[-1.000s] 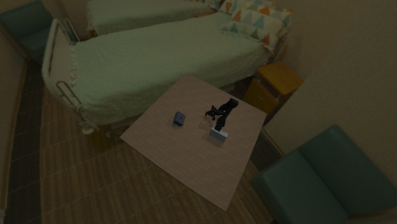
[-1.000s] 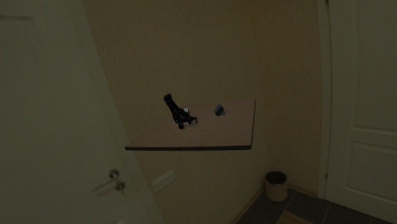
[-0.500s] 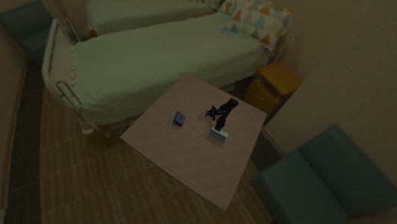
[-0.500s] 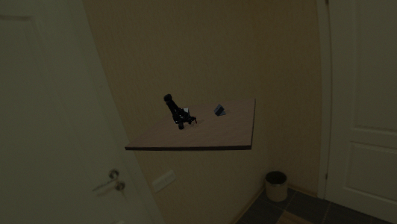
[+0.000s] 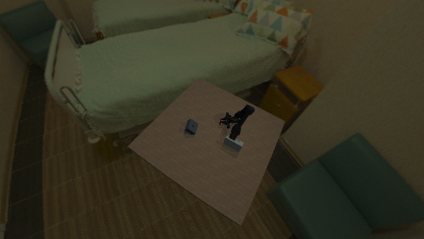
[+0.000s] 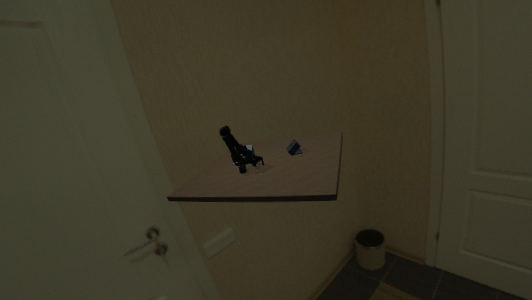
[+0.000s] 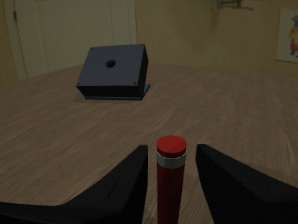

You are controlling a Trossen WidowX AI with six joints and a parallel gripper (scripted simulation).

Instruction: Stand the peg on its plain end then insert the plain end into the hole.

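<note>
Right now the red peg is 10 mm behind my gripper tip and 10 mm below it. Also, from my gripper tip: dark blue sloped panel (220 mm ahead, 230 mm to the left, 20 mm below).
</note>
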